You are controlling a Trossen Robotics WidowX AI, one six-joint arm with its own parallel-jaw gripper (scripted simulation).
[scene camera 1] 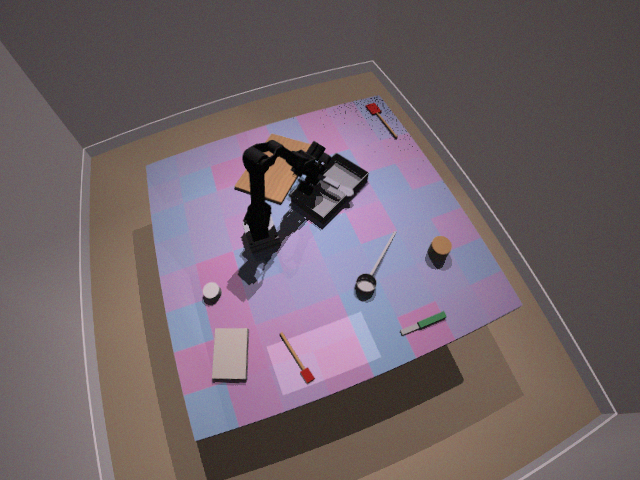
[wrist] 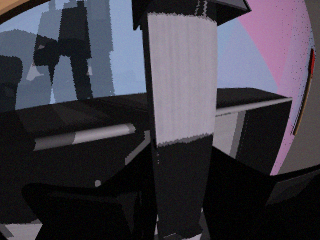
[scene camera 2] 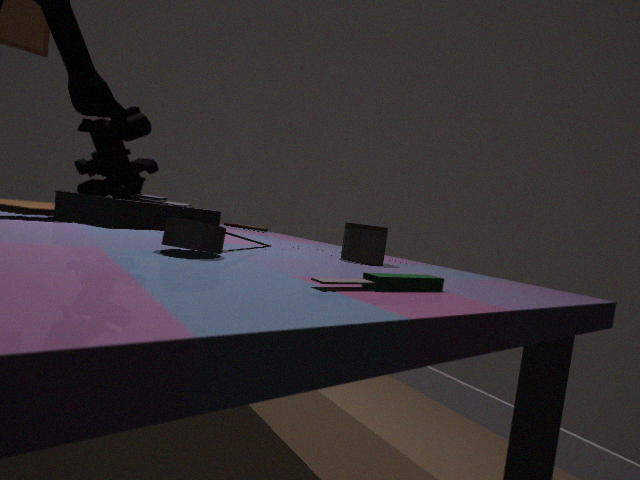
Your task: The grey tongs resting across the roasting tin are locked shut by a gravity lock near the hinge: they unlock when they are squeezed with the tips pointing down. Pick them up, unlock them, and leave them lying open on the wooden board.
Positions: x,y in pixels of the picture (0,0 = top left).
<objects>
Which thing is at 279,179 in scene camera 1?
A wooden board.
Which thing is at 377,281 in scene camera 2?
A green-handled knife.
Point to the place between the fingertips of my gripper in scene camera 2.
132,210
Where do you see a slab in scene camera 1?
230,352
</objects>
